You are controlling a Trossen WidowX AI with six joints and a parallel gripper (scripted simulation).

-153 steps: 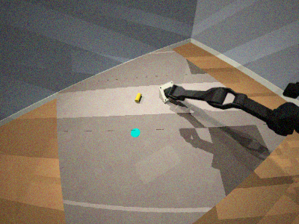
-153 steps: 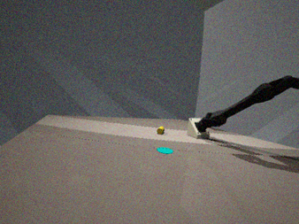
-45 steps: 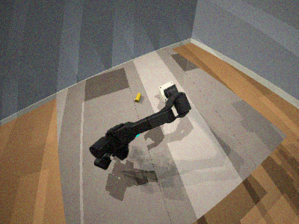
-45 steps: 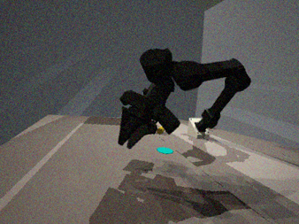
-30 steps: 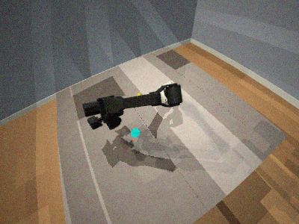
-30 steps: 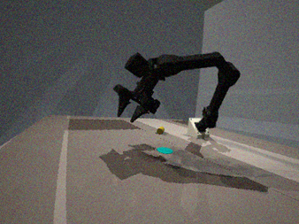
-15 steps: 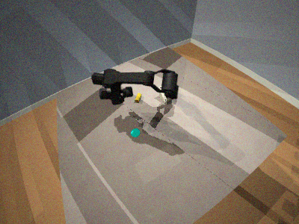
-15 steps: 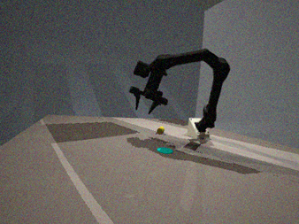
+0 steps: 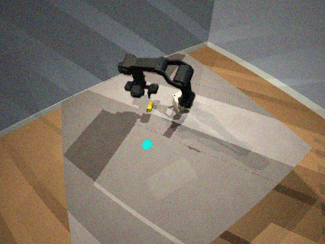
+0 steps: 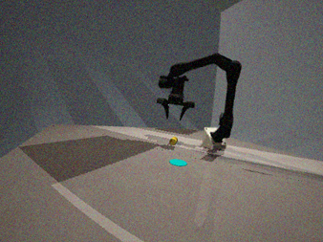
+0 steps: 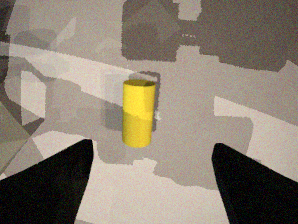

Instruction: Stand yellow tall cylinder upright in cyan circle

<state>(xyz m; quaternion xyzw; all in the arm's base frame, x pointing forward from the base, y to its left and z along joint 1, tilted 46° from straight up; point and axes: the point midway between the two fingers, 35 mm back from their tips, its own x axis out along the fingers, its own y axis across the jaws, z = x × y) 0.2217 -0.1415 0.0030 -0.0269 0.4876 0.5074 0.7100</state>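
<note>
Now: the yellow tall cylinder 110 mm below my gripper tip, 20 mm behind it and 10 mm to the right of it. Also, from my gripper tip: cyan circle: 230 mm to the left, 130 mm below, 110 mm ahead.
</note>
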